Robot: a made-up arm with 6 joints. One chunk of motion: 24 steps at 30 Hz.
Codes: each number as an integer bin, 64 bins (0 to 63) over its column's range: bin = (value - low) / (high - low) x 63, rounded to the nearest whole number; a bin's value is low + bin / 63 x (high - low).
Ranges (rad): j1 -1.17..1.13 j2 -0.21..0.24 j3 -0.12..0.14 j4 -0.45..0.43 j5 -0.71..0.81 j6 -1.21..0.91
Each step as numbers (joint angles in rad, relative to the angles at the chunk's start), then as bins.
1 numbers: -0.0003 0.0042 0.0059 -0.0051 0.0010 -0.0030
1 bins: 32 30 31 32 29 36
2 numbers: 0.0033 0.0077 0.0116 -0.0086 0.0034 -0.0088
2 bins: 32 30 32 32 30 36
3 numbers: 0.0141 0.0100 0.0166 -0.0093 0.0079 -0.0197
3 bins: 32 31 33 32 30 35
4 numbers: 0.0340 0.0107 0.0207 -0.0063 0.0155 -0.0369
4 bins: 33 31 34 32 30 35
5 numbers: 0.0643 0.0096 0.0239 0.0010 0.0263 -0.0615
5 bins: 34 31 35 32 31 34
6 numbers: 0.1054 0.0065 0.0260 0.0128 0.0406 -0.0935
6 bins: 35 30 35 33 31 33
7 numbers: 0.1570 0.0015 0.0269 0.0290 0.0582 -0.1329
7 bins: 36 30 36 34 32 32
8 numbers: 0.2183 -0.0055 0.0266 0.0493 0.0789 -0.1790
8 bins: 38 29 36 36 33 31
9 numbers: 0.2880 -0.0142 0.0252 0.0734 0.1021 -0.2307
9 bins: 40 27 35 37 34 29
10 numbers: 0.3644 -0.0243 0.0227 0.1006 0.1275 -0.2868
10 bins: 42 26 35 39 35 27
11 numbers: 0.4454 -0.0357 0.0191 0.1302 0.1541 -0.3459
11 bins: 44 24 34 42 36 26
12 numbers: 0.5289 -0.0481 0.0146 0.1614 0.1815 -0.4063
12 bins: 47 23 33 44 37 24
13 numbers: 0.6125 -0.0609 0.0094 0.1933 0.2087 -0.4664
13 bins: 49 21 31 46 38 22
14 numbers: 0.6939 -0.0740 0.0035 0.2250 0.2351 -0.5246
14 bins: 51 19 30 48 39 20
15 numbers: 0.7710 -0.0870 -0.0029 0.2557 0.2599 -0.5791
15 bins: 53 17 28 51 40 19
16 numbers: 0.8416 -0.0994 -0.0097 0.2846 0.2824 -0.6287
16 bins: 55 15 27 53 41 17
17 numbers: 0.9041 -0.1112 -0.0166 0.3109 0.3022 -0.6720
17 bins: 57 14 25 54 42 16
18 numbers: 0.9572 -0.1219 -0.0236 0.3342 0.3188 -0.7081
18 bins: 58 12 23 56 43 15
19 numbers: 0.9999 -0.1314 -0.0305 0.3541 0.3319 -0.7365
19 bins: 59 11 22 58 43 14
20 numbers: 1.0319 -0.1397 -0.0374 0.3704 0.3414 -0.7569
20 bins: 60 10 20 59 44 13
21 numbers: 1.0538 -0.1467 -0.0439 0.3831 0.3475 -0.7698
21 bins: 61 9 18 60 44 13
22 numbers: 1.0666 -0.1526 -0.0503 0.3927 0.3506 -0.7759
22 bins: 61 8 17 60 44 13
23 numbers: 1.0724 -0.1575 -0.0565 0.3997 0.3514 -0.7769
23 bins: 61 7 15 61 44 13
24 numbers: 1.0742 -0.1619 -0.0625 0.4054 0.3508 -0.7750
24 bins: 61 7 14 61 44 13
